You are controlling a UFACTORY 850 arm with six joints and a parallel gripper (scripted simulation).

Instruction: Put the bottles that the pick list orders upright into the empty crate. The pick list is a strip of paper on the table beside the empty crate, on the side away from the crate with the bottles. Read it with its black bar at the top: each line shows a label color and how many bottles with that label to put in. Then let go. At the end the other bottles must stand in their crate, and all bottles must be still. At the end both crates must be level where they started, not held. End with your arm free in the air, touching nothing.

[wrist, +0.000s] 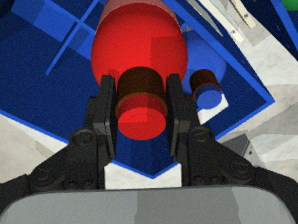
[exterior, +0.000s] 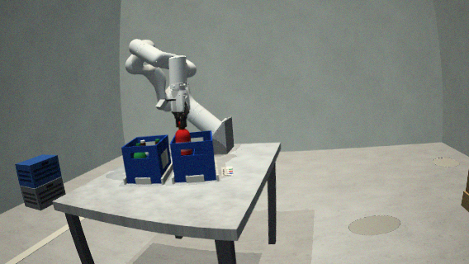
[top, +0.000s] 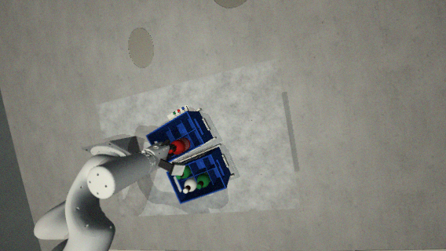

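My hand is 70 mm above the red-label bottle. Round my hand: green-label bottle: 50 mm behind, 160 mm to the right, 160 mm below; white-label bottle: 20 mm behind, 240 mm to the right, 160 mm below; blue-label bottle: 90 mm behind, 30 mm to the right, 160 mm below.
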